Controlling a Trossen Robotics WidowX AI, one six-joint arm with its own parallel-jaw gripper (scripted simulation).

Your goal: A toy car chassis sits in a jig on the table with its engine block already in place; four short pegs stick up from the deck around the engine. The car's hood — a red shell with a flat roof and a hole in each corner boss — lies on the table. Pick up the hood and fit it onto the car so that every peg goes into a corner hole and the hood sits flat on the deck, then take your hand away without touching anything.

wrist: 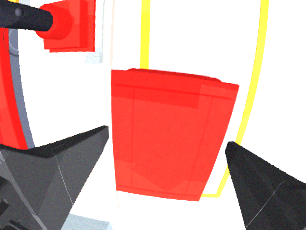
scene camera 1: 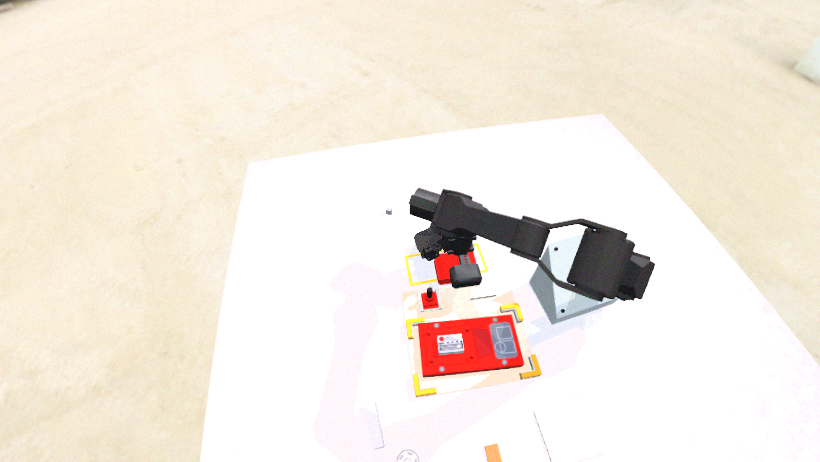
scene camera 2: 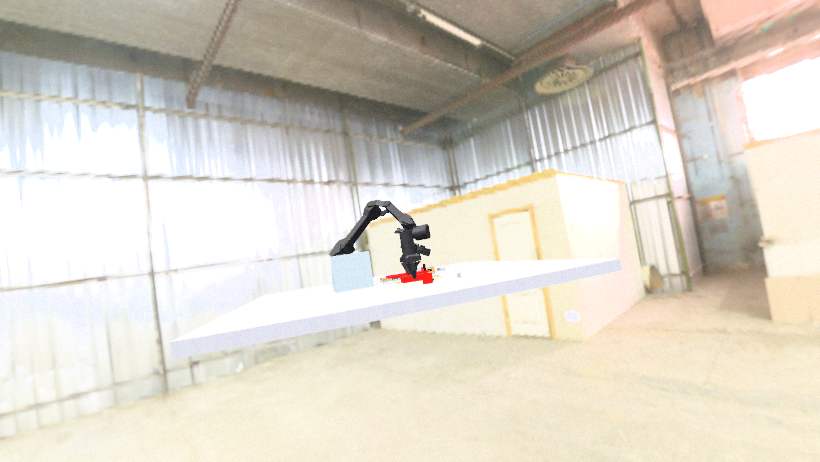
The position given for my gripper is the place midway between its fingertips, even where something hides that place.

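Observation:
A jig [wrist: 65,93] is in sight, and so is a red hood [wrist: 167,127]. Then there is my own gripper [scene camera 1: 455,267], which is open and holds nothing; the wrist view shows me the gripper [wrist: 167,139] too.

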